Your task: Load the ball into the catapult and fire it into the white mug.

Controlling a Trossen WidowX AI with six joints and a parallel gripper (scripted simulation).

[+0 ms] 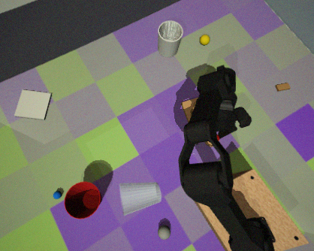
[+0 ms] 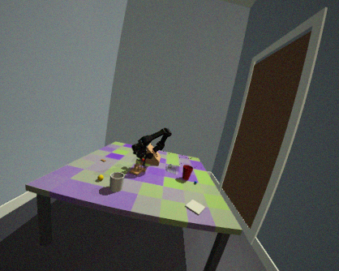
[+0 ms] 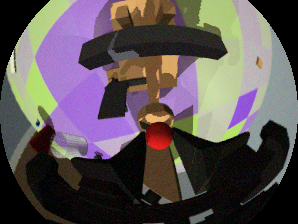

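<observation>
Now: the red ball right at my gripper tip. The rest, counted from my gripper tip: wooden block 370 mm to the right, 90 mm ahead, 70 mm below; then white mug 420 mm ahead, 40 mm below, 30 mm to the right; then wooden catapult 70 mm ahead, 20 mm below, 10 mm to the left.
</observation>
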